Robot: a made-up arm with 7 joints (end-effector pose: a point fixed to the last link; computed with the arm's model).
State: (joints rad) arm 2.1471 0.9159 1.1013 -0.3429 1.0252 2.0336 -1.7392
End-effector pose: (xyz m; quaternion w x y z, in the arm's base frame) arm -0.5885 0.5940 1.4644 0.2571 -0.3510 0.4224 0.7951
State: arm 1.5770 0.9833 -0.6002 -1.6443 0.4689 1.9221 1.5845
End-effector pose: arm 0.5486 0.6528 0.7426 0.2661 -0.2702 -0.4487 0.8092
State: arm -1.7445 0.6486 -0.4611 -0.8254 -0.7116 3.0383 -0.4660
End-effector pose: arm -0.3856 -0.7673 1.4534 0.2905 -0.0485 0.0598 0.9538
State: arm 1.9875 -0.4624 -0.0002 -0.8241 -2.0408 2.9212 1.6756
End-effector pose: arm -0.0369 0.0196 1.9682 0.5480 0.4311 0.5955 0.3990
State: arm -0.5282 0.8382 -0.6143 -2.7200 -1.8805 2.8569 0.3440
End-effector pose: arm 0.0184 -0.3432 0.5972 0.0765 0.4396 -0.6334 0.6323
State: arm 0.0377 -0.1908 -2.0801 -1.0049 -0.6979 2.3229 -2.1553
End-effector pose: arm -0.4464 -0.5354 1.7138 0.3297 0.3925 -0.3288 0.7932
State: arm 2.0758 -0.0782 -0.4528 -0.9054 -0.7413 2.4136 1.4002
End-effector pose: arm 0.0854 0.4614 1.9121 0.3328 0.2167 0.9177 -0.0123
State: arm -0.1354 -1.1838 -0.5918 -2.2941 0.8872 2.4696 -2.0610
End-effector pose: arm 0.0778 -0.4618 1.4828 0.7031 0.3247 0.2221 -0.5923
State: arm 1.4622 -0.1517 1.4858 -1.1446 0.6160 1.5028 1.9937
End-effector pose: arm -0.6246 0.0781 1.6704 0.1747 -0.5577 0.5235 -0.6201
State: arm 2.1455 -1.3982 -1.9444 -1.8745 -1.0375 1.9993 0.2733
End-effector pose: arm 0.8543 0.1248 0.7558 0.0529 -0.1982 0.8120 -0.5464
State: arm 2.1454 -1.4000 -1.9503 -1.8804 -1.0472 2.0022 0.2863
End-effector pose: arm 0.8511 0.1264 0.7508 0.0494 -0.1974 0.8103 -0.5496
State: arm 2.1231 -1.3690 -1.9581 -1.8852 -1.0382 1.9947 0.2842
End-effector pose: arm 0.8543 0.1009 0.7549 0.0407 -0.1914 0.8046 -0.5607
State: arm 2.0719 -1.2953 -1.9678 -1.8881 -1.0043 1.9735 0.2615
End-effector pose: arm 0.8626 0.0398 0.7722 0.0242 -0.1787 0.7936 -0.5811
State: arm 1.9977 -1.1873 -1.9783 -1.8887 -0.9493 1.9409 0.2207
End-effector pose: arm 0.8683 -0.0494 0.8030 0.0005 0.1608 -0.7784 0.6068
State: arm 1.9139 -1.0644 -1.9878 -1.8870 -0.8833 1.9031 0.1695
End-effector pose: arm 0.8641 -0.1480 0.8437 0.0302 0.1408 -0.7622 0.6312
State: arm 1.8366 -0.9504 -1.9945 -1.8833 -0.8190 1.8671 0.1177
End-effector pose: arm 0.8505 -0.2347 0.8866 0.0585 0.1226 -0.7482 0.6494
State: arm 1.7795 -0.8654 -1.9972 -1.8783 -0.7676 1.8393 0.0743
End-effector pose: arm 0.8352 -0.2950 0.9222 0.0784 0.1096 -0.7392 0.6599
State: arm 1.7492 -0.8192 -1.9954 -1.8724 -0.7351 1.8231 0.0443
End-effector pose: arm 0.8263 -0.3251 0.9450 0.0862 0.1033 -0.7361 0.6634
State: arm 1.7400 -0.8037 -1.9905 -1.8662 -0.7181 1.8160 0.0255
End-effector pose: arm 0.8247 -0.3335 0.9565 0.0845 0.1024 -0.7372 0.6625
